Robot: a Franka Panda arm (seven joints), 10 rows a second.
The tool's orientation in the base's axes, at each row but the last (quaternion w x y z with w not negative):
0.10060, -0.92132, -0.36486, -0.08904
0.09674, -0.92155, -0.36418, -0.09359
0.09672, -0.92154, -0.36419, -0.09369
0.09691, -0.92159, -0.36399, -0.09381
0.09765, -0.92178, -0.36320, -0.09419
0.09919, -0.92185, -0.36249, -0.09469
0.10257, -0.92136, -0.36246, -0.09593
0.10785, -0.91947, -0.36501, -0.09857
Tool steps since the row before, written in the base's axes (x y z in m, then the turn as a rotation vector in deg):
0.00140, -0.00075, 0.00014, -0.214, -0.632, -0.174
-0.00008, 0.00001, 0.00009, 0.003, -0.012, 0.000
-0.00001, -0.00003, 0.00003, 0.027, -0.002, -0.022
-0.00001, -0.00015, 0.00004, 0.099, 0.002, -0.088
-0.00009, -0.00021, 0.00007, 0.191, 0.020, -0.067
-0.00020, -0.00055, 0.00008, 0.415, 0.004, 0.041
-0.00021, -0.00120, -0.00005, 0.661, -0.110, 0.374
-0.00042, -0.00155, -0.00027, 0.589, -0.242, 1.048
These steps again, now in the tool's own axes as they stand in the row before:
0.00055, 0.00148, -0.00020, -0.609, 0.324, -0.010
-0.00003, -0.00007, -0.00009, -0.006, 0.011, -0.003
-0.00002, 0.00001, -0.00004, 0.013, 0.022, 0.023
-0.00010, 0.00010, -0.00008, 0.051, 0.076, 0.095
-0.00018, 0.00008, -0.00013, 0.134, 0.125, 0.089
-0.00048, 0.00025, -0.00024, 0.311, 0.278, 0.004
-0.00094, 0.00072, -0.00028, 0.498, 0.489, -0.320
-0.00138, 0.00084, -0.00020, 0.536, 0.447, -1.008

